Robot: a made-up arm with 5 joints.
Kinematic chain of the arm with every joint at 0, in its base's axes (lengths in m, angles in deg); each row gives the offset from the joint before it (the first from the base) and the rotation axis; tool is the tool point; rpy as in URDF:
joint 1: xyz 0 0 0.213 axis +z
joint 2: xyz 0 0 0 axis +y
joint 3: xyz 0.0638 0 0.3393 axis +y
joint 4: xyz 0.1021 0 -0.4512 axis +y
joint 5: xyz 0.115 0 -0.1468 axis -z
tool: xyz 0 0 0 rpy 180 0 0
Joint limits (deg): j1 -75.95..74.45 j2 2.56..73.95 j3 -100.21..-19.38 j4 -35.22..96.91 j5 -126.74..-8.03
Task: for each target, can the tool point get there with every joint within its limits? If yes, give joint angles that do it. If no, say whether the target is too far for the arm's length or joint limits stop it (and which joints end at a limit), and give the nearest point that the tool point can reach.
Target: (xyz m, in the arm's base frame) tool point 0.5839 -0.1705 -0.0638
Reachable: yes | joints -16.28 32.48 -51.73 14.34 -83.09
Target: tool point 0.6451 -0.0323 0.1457
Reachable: yes | joints -2.87 21.64 -76.57 82.66 -33.26
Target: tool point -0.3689 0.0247 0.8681
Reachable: no: joint limits stop it (at a limit: joint 1, joint 2, joint 3, joint 4) | nearest point 0.1453 0.5220 0.8945 | short by 0.716 m
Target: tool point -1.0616 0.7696 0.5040
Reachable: no: too far | nearest point 0.1677 0.6028 0.4838 | short by 1.241 m
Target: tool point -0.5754 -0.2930 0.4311
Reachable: no: joint limits stop it (at a limit: joint 2, joint 3, joint 4) | nearest point -0.1211 -0.0617 -0.0252 | short by 0.684 m
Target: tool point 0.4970 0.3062 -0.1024
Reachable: yes | joints 31.64 36.71 -60.79 45.81 -37.31
